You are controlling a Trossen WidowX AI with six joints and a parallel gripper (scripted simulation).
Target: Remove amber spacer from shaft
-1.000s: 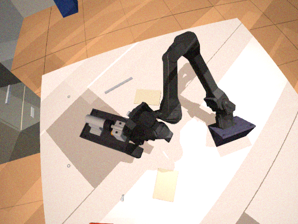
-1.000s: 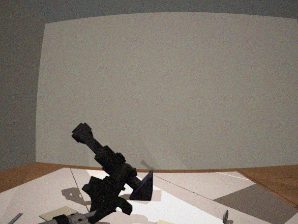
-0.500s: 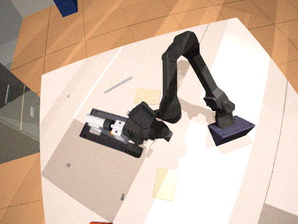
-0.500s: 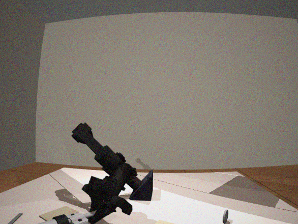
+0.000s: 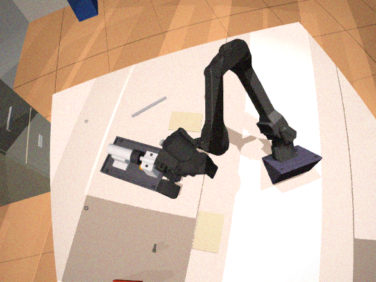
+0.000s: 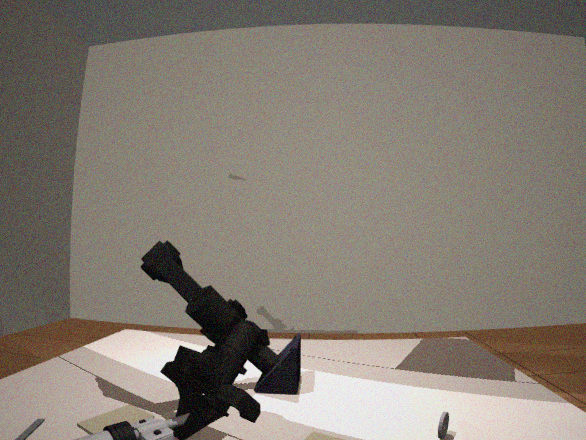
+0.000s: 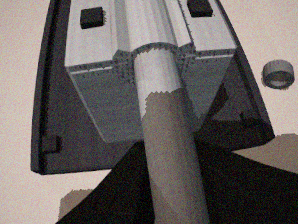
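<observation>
My gripper tip is now 20 mm short of the grey shaft, 20 mm to the left of it and 30 mm below it. From my gripper tip the other things lie so: black spacer (60 mm ahead, 50 mm to the right, 30 mm above); thin grey bar (10 mm behind, 290 mm to the right, 50 mm below); amber spacer (60 mm ahead, 50 mm to the right, 30 mm below).
</observation>
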